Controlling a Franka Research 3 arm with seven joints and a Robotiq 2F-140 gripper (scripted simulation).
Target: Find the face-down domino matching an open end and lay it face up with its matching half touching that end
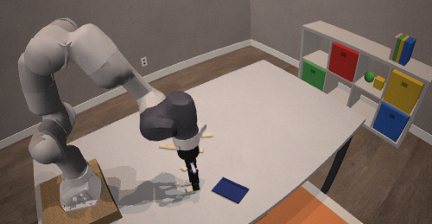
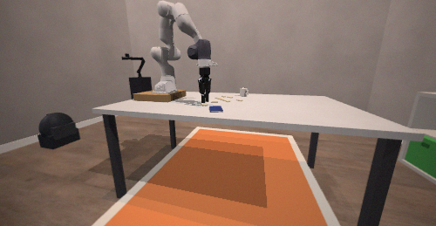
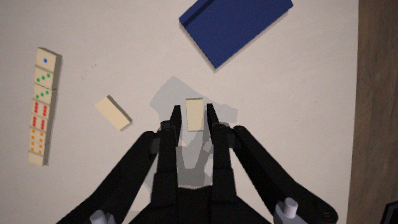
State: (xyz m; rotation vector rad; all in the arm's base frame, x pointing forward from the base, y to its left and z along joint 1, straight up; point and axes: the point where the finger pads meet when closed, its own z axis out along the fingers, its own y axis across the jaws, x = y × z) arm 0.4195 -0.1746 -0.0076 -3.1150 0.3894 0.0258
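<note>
Right now the blue book is 110 mm ahead of my hand, 90 mm to the right of it and 50 mm below it. The rest, counted from my hand: cream domino: 250 mm to the left, 210 mm ahead, 50 mm below; white mug: 490 mm to the left, 210 mm ahead, 20 mm below.
</note>
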